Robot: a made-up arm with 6 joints. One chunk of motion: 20 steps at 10 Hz.
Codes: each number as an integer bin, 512 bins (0 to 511) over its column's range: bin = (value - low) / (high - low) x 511, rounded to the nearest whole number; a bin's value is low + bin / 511 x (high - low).
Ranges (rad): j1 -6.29..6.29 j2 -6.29..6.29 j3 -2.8..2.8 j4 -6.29..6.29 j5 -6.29..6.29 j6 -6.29..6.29
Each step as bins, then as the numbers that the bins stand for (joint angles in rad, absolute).
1 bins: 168 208 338 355 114 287
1 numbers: -2.1541 -1.1694 0.9041 2.4495 -3.4835 0.7755
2 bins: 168 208 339 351 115 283
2 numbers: -2.1541 -1.1694 0.9151 2.3511 -3.4589 0.6770
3 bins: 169 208 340 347 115 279
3 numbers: -2.1295 -1.1694 0.9260 2.2526 -3.4589 0.5785
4 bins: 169 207 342 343 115 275
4 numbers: -2.1295 -1.1940 0.9479 2.1541 -3.4589 0.4801
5 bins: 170 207 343 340 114 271
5 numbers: -2.1049 -1.1940 0.9589 2.0803 -3.4835 0.3816
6 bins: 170 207 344 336 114 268
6 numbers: -2.1049 -1.1940 0.9699 1.9818 -3.4835 0.3077
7 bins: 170 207 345 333 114 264
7 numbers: -2.1049 -1.1940 0.9808 1.9079 -3.4835 0.2093
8 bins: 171 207 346 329 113 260
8 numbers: -2.0803 -1.1940 0.9918 1.8095 -3.5081 0.1108
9 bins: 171 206 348 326 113 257
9 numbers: -2.0803 -1.2186 1.0137 1.7356 -3.5081 0.0369
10 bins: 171 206 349 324 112 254
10 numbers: -2.0803 -1.2186 1.0247 1.6864 -3.5327 -0.0369
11 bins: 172 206 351 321 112 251
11 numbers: -2.0556 -1.2186 1.0466 1.6125 -3.5327 -0.1108
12 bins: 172 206 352 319 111 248
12 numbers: -2.0556 -1.2186 1.0575 1.5633 -3.5574 -0.1846
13 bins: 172 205 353 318 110 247
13 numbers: -2.0556 -1.2432 1.0685 1.5386 -3.5820 -0.2093
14 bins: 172 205 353 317 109 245
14 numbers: -2.0556 -1.2432 1.0685 1.5140 -3.6066 -0.2585
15 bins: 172 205 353 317 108 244
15 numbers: -2.0556 -1.2432 1.0685 1.5140 -3.6312 -0.2831
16 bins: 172 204 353 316 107 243
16 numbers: -2.0556 -1.2678 1.0685 1.4894 -3.6558 -0.3077
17 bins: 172 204 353 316 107 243
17 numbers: -2.0556 -1.2678 1.0685 1.4894 -3.6558 -0.3077
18 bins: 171 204 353 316 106 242
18 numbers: -2.0803 -1.2678 1.0685 1.4894 -3.6805 -0.3323
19 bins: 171 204 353 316 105 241
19 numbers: -2.0803 -1.2678 1.0685 1.4894 -3.7051 -0.3570
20 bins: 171 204 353 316 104 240
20 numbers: -2.0803 -1.2678 1.0685 1.4894 -3.7297 -0.3816
